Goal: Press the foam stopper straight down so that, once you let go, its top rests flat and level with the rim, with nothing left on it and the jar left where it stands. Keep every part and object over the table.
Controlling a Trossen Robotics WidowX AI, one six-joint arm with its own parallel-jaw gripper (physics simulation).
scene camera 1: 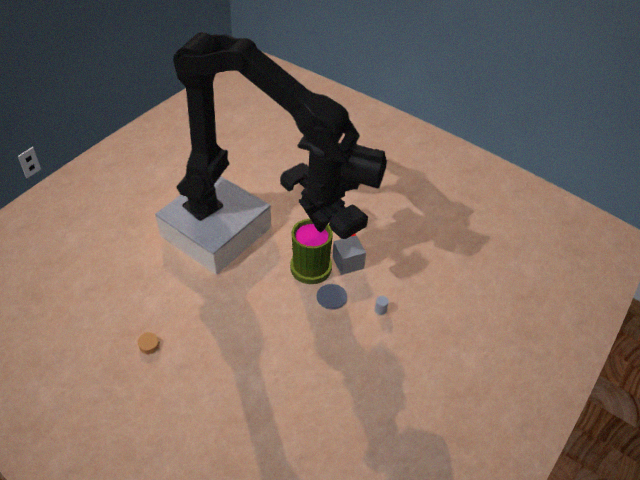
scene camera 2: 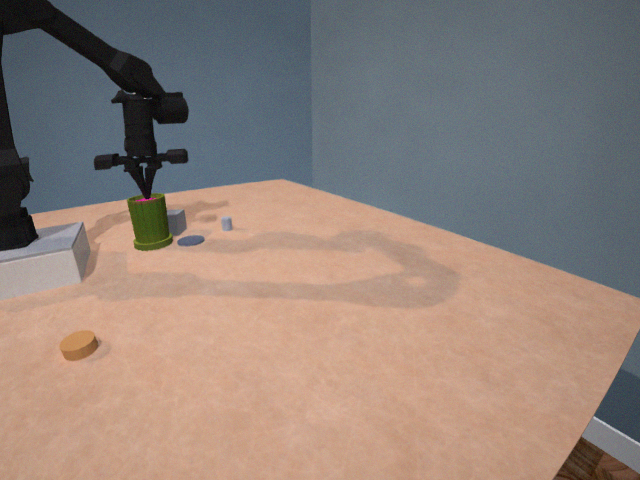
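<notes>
A ribbed green jar (scene camera 1: 311,260) (scene camera 2: 149,222) stands upright on the table. The foam stopper's magenta top (scene camera 1: 310,235) (scene camera 2: 143,199) shows inside the jar's mouth, about at or slightly below the rim in the scene camera 1 view. In the scene camera 2 view a thin strip of it shows within the rim. My gripper (scene camera 1: 321,227) (scene camera 2: 147,196) is shut and points down, with its closed fingertips at the stopper's top, near the far right part of it in the scene camera 1 view. Contact is too small to tell for sure. The stopper's sides are hidden in the jar.
A grey block (scene camera 1: 349,255) (scene camera 2: 176,222) stands close beside the jar, with a red bit behind it. A flat blue-grey disc (scene camera 1: 331,296) (scene camera 2: 190,240), a small light cylinder (scene camera 1: 381,305) (scene camera 2: 226,223) and an orange disc (scene camera 1: 148,342) (scene camera 2: 79,345) are on the table.
</notes>
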